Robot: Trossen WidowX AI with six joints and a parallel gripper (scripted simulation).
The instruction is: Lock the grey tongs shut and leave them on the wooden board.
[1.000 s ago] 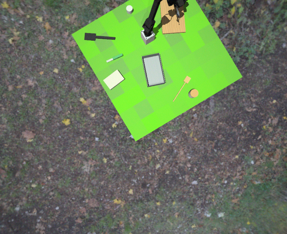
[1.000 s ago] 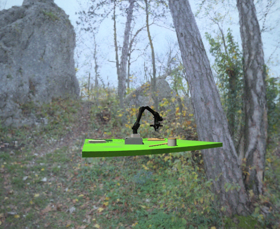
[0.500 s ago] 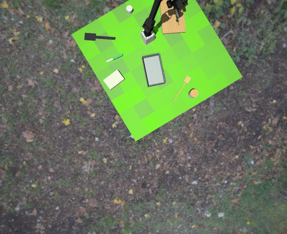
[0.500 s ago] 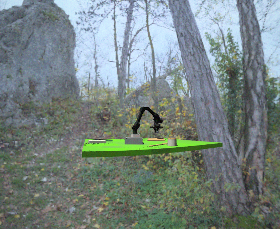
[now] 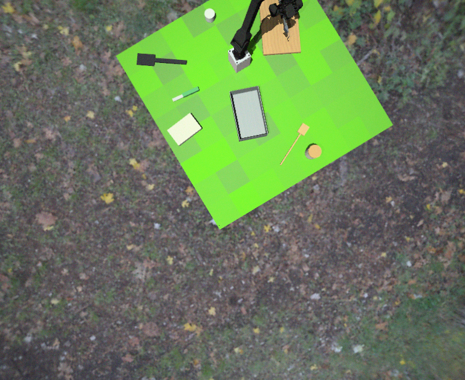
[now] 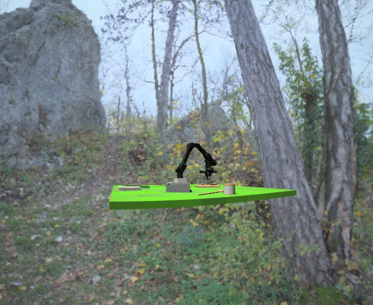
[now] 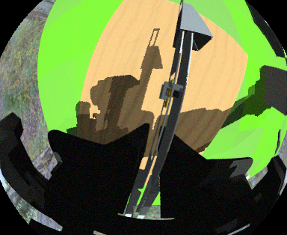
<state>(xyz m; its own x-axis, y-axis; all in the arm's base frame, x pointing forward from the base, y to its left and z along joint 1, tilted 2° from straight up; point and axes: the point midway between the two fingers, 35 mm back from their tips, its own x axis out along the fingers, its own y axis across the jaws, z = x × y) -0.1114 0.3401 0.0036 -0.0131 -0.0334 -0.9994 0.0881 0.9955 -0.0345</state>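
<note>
The wooden board lies 6 cm below my gripper tip. Also, from my gripper tip: cream block 82 cm to the right, 37 cm ahead, 6 cm below; black spatula 80 cm to the right, 11 cm behind, 7 cm below; roasting tin 45 cm ahead, 42 cm to the right, 4 cm below.
</note>
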